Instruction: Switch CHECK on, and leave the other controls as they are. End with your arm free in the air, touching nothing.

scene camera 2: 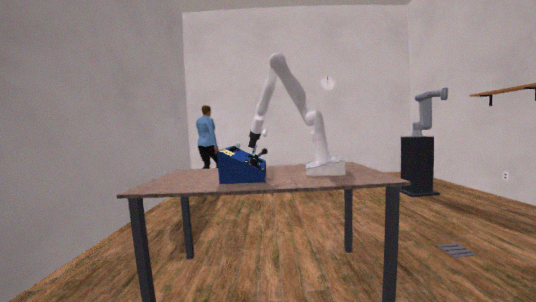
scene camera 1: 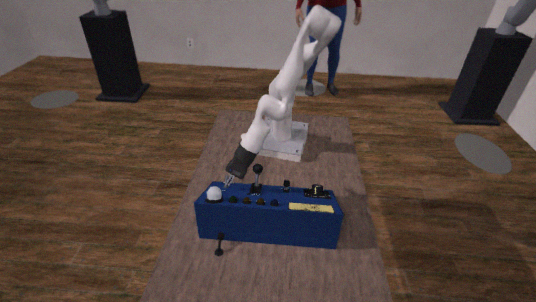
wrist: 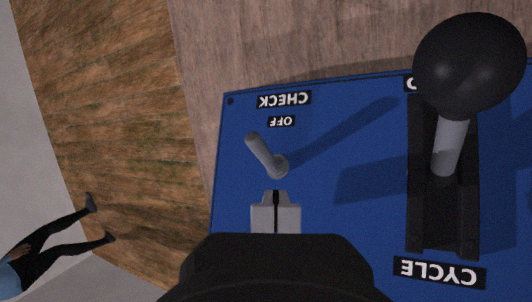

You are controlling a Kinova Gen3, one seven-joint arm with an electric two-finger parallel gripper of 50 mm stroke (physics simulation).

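Where they show: gripper, between the fingertips: (scene camera 2: 253,153) (scene camera 1: 227,184) (wrist: 275,204); arm's base, origin of its link: (scene camera 2: 323,161) (scene camera 1: 282,134).
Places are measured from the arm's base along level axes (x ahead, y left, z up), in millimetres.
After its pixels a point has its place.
Observation:
The blue control box (scene camera 1: 267,225) {x 630, y -50, z 34 mm} (scene camera 2: 240,172) {x 519, y 204, z -6 mm} stands on the table. In the wrist view its CHECK label (wrist: 283,99) {x 385, y -220, z 0 mm} and OFF label (wrist: 281,121) {x 403, y -221, z 9 mm} show; the ON label does not show. The grey CHECK toggle (wrist: 265,154) {x 420, y -218, z 51 mm} leans from its round base toward the OFF side, its tip off to the left of the OFF label in that view. My gripper (scene camera 1: 228,180) {x 457, y -213, z 58 mm} (scene camera 2: 254,150) {x 457, y -213, z 58 mm} (wrist: 275,204) {x 457, y -213, z 58 mm} is shut and empty. Its fingertips are low over the panel, beside the toggle's base on the side away from OFF. I cannot tell whether they touch the toggle or the panel.
The CYCLE lever, with a black ball knob (scene camera 1: 257,168) {x 391, y -101, z 90 mm} (scene camera 2: 264,151) {x 378, y -82, z 79 mm} (wrist: 469,65) {x 376, y -103, z 98 mm}, stands tall beside the toggle. A white dome (scene camera 1: 214,194) {x 595, y -233, z 136 mm}, several small buttons, a small black switch (scene camera 1: 286,185) {x 447, y 16, z 58 mm} and a black knob (scene camera 1: 317,190) {x 464, y 135, z 55 mm} are also on the box.

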